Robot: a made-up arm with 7 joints. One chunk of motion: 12 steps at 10 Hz.
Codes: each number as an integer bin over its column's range. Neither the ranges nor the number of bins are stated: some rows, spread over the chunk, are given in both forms.
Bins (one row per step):
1: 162 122 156 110 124 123 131
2: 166 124 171 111 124 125 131
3: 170 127 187 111 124 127 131
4: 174 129 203 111 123 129 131
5: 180 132 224 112 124 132 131
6: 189 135 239 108 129 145 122
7: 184 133 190 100 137 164 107
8: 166 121 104 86 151 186 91
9: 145 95 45 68 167 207 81
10: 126 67 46 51 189 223 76
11: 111 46 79 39 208 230 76
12: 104 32 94 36 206 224 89
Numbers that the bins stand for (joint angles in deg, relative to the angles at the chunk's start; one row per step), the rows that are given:
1: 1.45 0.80 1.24 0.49 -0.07 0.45 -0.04
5: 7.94 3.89 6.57 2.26 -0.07 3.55 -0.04
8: 2.89 0.49 -2.84 -20.78 8.19 22.19 -11.02
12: -19.48 -27.09 -3.63 -65.09 25.01 35.30 -11.57
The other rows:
2: 2.89 1.42 2.41 1.38 -0.07 1.14 -0.04
3: 4.33 2.35 3.67 1.38 -0.07 1.83 -0.04
4: 5.78 2.96 4.92 1.38 -0.38 2.52 -0.04
6: 11.19 4.82 7.75 -1.28 1.46 8.04 -2.51
7: 9.38 4.20 3.90 -8.37 3.91 14.60 -6.63
9: -4.69 -7.57 -7.47 -36.73 13.08 29.44 -13.76
10: -11.54 -16.24 -7.39 -51.80 19.81 34.96 -15.14
11: -16.95 -22.75 -4.80 -62.44 25.62 37.37 -15.14

